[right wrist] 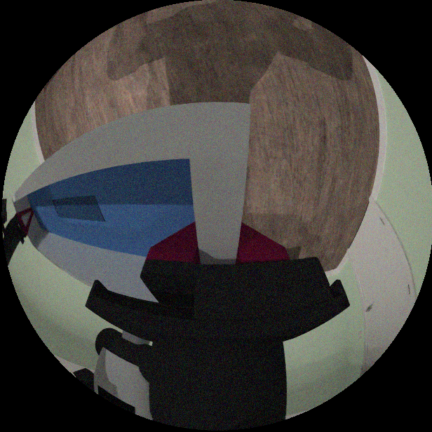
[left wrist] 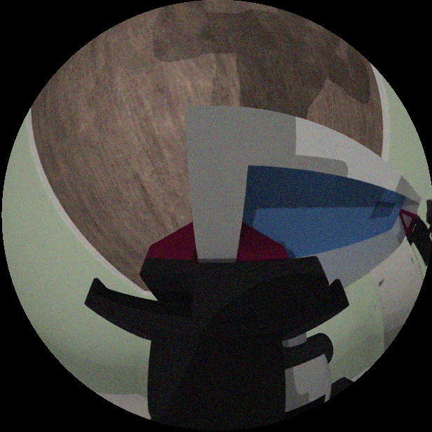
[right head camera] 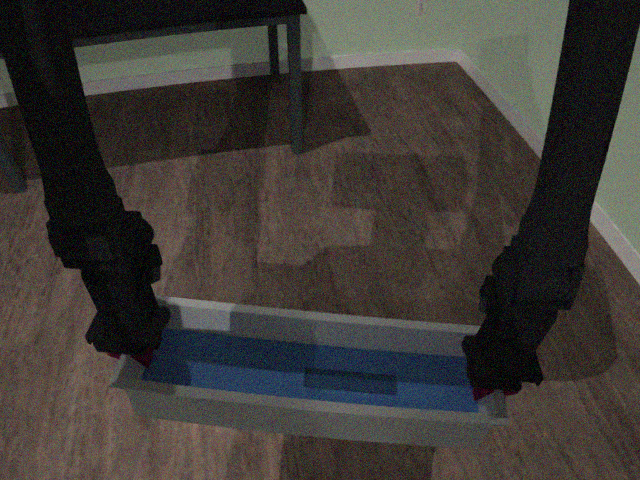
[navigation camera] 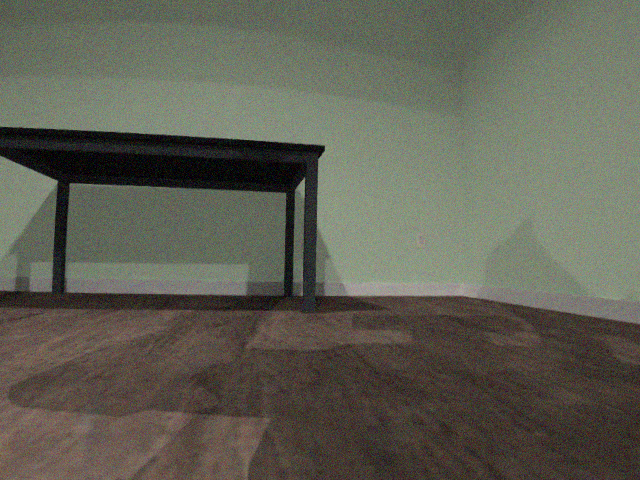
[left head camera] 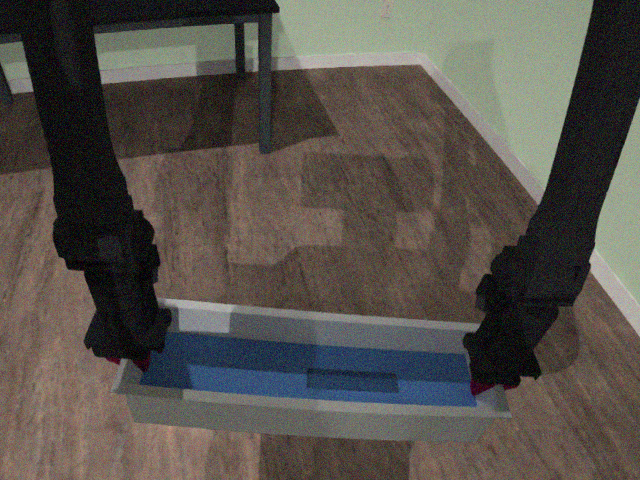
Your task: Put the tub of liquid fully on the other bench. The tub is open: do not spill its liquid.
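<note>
The grey-white open tub (left head camera: 310, 416) (right head camera: 310, 419) (left wrist: 215, 150) (right wrist: 220, 150) hangs above the wood floor, held at both short ends. Blue liquid (left head camera: 248, 382) (right head camera: 248, 379) (left wrist: 310, 225) (right wrist: 150, 225) lies inside it, and none shows outside the tub. My left gripper (left head camera: 129, 361) (right head camera: 129, 357) (left wrist: 216, 214) is shut on the end wall at the tub's left in the head views. My right gripper (left head camera: 491, 386) (right head camera: 491, 392) (right wrist: 217, 215) is shut on the opposite end wall. A bench with a dark top and grey-blue legs (left head camera: 265, 87) (right head camera: 294, 87) (navigation camera: 310, 232) stands ahead to the left, apart from the tub.
Green walls (left head camera: 516, 93) (right head camera: 361, 31) (navigation camera: 392, 180) with pale baseboards (left head camera: 361, 60) (right head camera: 392, 56) (navigation camera: 392, 289) meet in a corner behind and right of the bench. The wood floor (left head camera: 289, 289) (right head camera: 217, 268) (navigation camera: 361, 413) carries several shadows.
</note>
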